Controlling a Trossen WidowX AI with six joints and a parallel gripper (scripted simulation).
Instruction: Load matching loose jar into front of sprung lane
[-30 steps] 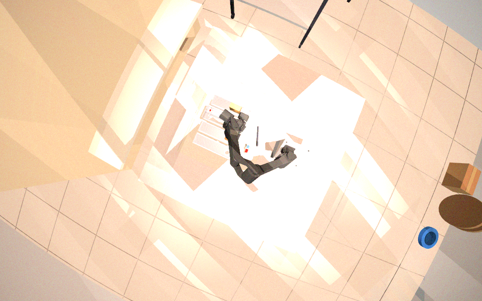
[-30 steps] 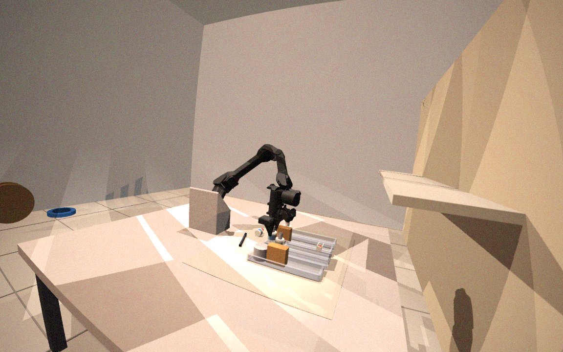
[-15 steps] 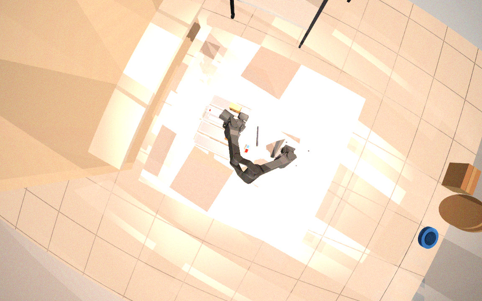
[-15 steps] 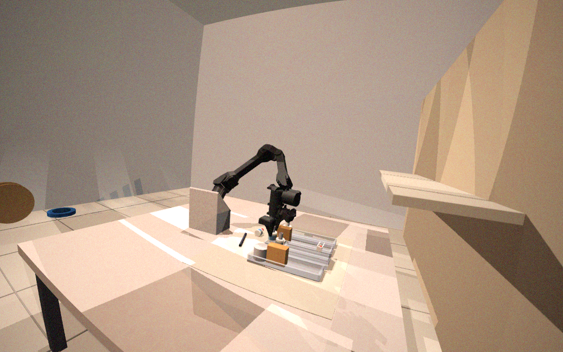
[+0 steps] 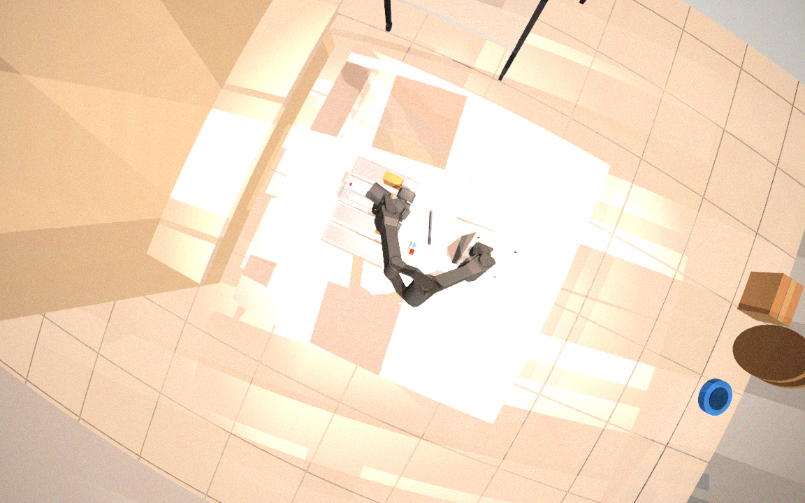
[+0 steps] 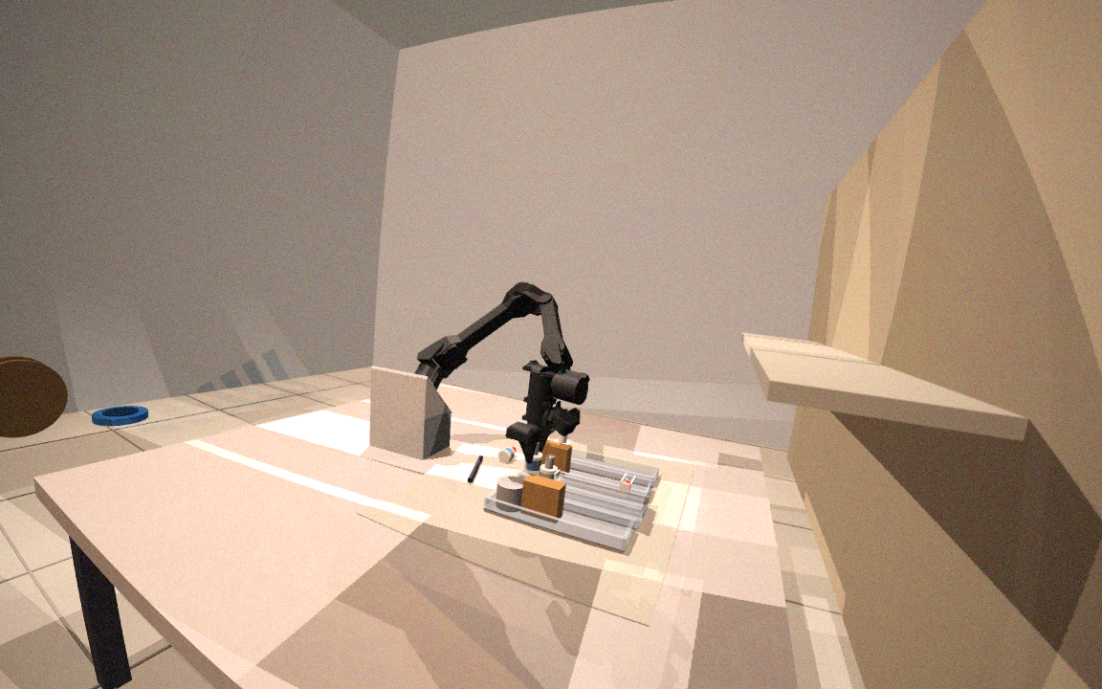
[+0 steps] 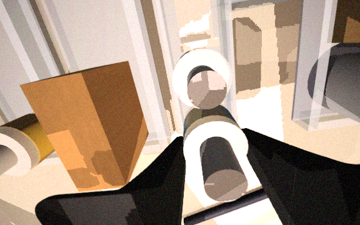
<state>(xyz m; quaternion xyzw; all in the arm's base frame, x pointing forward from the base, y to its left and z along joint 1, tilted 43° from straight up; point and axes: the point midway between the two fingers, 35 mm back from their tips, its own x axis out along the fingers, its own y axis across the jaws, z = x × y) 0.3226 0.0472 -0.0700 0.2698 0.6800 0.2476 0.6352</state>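
Now: gripper tip 140 mm past the black pen, 50 mm above it and 20 mm to the left of it. Also, from my gripper tip: grey can (130 mm to the right, 30 mm below, 10 mm ahead); then grey lane rack (150 mm ahead, 40 mm below, 30 mm to the right); then shelf (510 mm ahead, 310 mm above, 30 mm to the right).
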